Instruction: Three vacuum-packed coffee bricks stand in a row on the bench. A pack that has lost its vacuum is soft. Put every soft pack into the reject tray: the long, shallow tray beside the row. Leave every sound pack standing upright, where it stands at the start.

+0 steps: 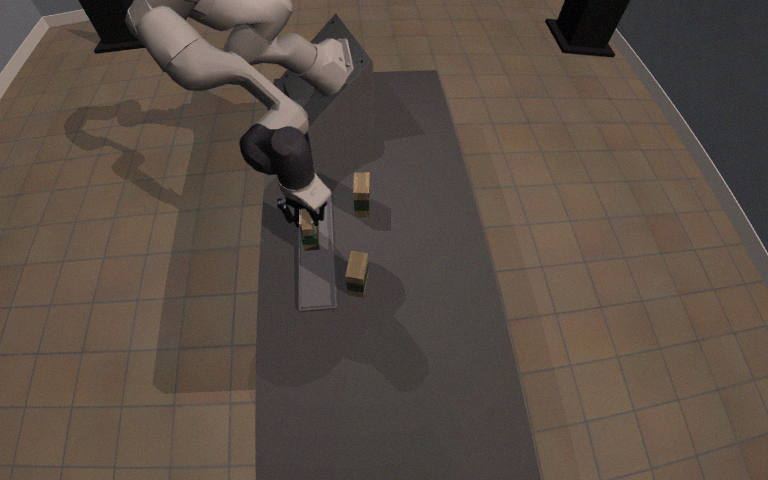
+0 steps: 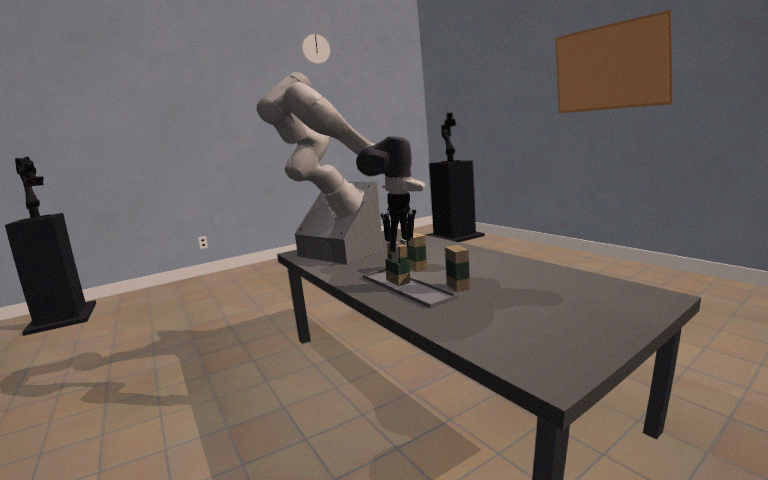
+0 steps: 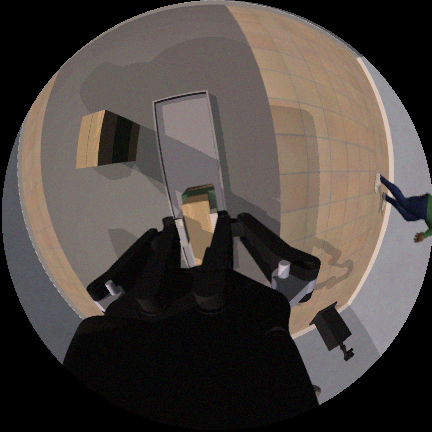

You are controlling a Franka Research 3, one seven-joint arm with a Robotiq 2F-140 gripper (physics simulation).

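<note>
My gripper (image 1: pixel 307 223) (image 2: pixel 398 253) (image 3: pixel 200 211) is shut on an upright coffee pack (image 1: pixel 309 240) (image 2: pixel 397 271) (image 3: pixel 197 212), tan with a green band. The pack is low at the robot-side half of the long, shallow grey reject tray (image 1: pixel 317 291) (image 2: pixel 431 295) (image 3: pixel 187 122); whether its base touches the tray floor I cannot tell. A second pack (image 1: pixel 361 189) (image 2: pixel 417 252) stands upright on the bench nearer the robot base. A third pack (image 1: pixel 356 271) (image 2: pixel 457 267) (image 3: pixel 119 137) stands upright beside the tray, farther from the base. The fingers hide part of the held pack.
The grey bench (image 1: pixel 430 316) (image 2: pixel 543 333) carries the robot's slanted base block (image 1: pixel 356 62) (image 2: pixel 320 249) at one end. The tray lies near one long edge of the bench. Black pedestals (image 2: pixel 45 266) (image 2: pixel 453 198) stand on the floor away from the bench.
</note>
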